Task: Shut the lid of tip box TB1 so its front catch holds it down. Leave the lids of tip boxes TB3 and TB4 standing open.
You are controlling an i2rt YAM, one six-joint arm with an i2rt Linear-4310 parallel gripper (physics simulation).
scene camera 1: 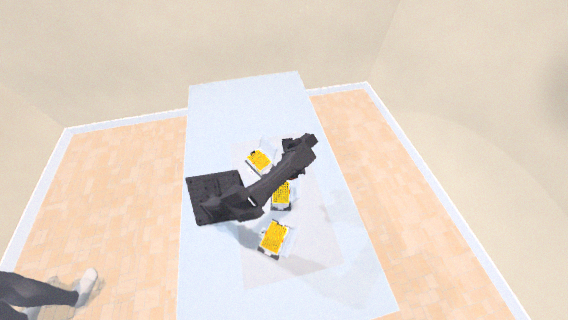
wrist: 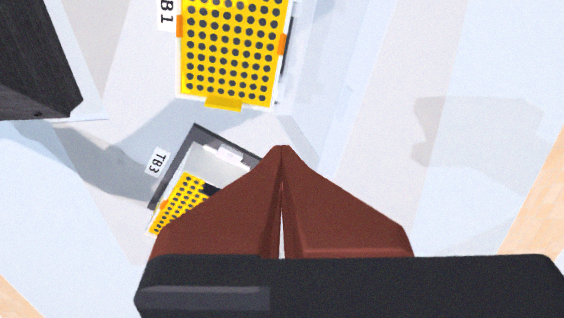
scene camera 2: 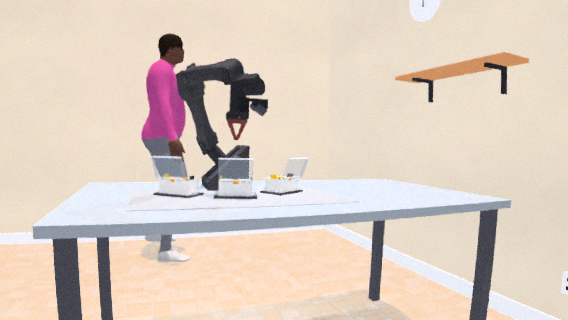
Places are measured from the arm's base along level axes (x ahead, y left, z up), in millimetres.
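Where they show: gripper, fingertip midpoint: (scene camera 1: 290,179) (wrist: 281,158) (scene camera 2: 236,140); arm's base at its link origin: (scene camera 1: 213,198).
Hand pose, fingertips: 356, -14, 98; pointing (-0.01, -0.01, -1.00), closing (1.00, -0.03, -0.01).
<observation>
Things, the pixels of their top centre, and the offset from my fingertips, as dx, dy, dz. Level surfaces: height alone.
- Tip box TB1 at its top centre: (wrist: 228,41) (scene camera 1: 281,190) -41, +10, -133
- Tip box TB3 at its top centre: (wrist: 193,228) (scene camera 2: 178,174) (scene camera 1: 274,235) -107, -194, -133
- Tip box TB4 at its top centre: (scene camera 2: 279,176) (scene camera 1: 257,160) -137, +213, -141
- pale table at its surface level: dz -210
- light mat at its surface level: dz -207
Tip box TB1 (scene camera 1: 281,196) (scene camera 2: 236,189) (wrist: 230,55) is the middle box, with a yellow perforated top inside. Its clear lid (scene camera 2: 236,167) (wrist: 320,60) stands open on the side away from the robot base. Tip box TB3 (scene camera 1: 274,237) (scene camera 2: 178,187) (wrist: 187,192) is at the left in scene camera 2; its lid (scene camera 2: 169,166) stands open. Tip box TB4 (scene camera 1: 259,160) (scene camera 2: 282,185) is at the right there; its lid (scene camera 2: 298,166) stands open. My gripper (scene camera 2: 237,138) (wrist: 281,158) is shut and empty, above TB1's lid; in the wrist view it partly hides TB3.
The robot base (scene camera 1: 215,197) stands behind the boxes on the pale table (scene camera 1: 240,105) (scene camera 2: 400,200). A light mat (scene camera 1: 310,260) (scene camera 2: 320,199) lies under the boxes. A person (scene camera 2: 165,105) in a pink top stands behind the table, beside the arm. A wall shelf (scene camera 2: 462,66) is at the right.
</observation>
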